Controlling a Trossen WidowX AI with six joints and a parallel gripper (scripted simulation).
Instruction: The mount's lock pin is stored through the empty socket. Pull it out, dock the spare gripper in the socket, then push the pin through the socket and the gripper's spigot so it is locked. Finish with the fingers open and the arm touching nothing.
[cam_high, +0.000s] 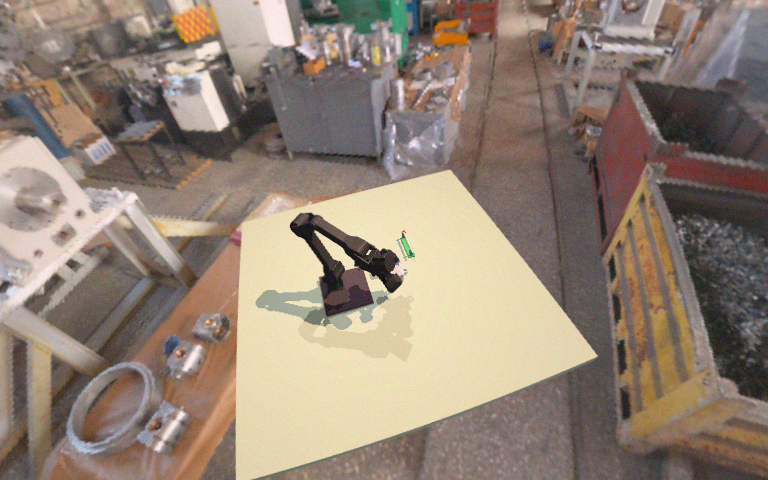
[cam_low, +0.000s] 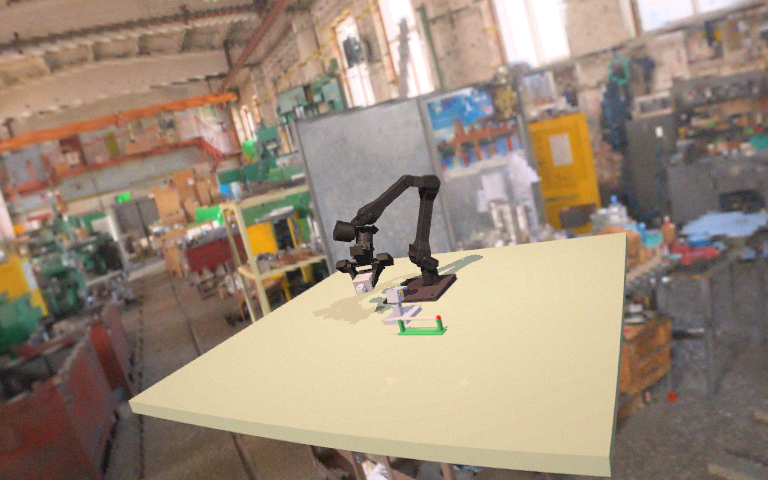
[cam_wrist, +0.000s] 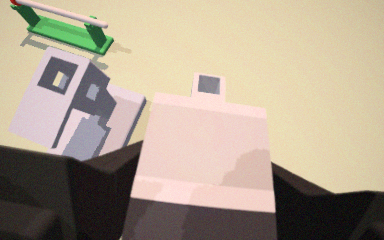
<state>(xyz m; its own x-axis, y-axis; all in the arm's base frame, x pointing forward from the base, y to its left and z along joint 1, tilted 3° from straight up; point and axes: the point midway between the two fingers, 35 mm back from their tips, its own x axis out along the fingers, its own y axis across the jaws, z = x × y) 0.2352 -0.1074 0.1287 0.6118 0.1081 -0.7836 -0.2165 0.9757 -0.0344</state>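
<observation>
Right now my gripper tip is 10 mm short of the mount, 120 mm to the right of it and 50 mm above it. Also, from my gripper tip: green cradle: 120 mm ahead, 240 mm to the left, 80 mm below; then spare gripper: 10 mm behind, 10 mm above.
</observation>
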